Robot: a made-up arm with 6 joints.
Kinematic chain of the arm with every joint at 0, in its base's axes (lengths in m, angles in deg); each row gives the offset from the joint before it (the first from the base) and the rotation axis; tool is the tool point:
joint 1: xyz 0 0 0.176 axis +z
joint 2: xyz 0 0 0 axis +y
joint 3: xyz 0 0 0.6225 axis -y
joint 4: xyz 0 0 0 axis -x
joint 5: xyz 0.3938 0 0 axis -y
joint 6: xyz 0 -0.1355 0 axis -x
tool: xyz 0 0 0
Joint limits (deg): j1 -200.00..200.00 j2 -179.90..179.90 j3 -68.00..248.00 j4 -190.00..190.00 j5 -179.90..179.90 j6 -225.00..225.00
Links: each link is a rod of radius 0.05 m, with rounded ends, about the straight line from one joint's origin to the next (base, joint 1, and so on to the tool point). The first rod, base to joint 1, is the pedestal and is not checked.
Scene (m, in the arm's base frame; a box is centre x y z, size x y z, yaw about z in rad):
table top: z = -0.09
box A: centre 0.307 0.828 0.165 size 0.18 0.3 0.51 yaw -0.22
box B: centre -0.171 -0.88 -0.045 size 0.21 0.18 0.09 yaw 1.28
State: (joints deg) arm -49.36 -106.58 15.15 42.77 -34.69 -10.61
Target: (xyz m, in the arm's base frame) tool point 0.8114 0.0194 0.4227
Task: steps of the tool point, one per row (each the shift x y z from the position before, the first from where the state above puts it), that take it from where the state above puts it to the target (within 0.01 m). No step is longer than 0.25 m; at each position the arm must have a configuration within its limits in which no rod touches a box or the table.
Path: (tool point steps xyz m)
1: 0.1671 0.0902 0.0552
2: 0.1759 0.0424 0.0480
3: 0.1707 -0.0034 0.0399
4: 0.1536 -0.0434 0.0310
5: 0.1276 -0.0743 0.0218
6: 0.1734 -0.0233 -0.0050
7: 0.1694 -0.0752 -0.0087
8: 0.1488 -0.1259 -0.0120
9: 0.1123 -0.1700 -0.0150
10: 0.0625 -0.2022 -0.0173

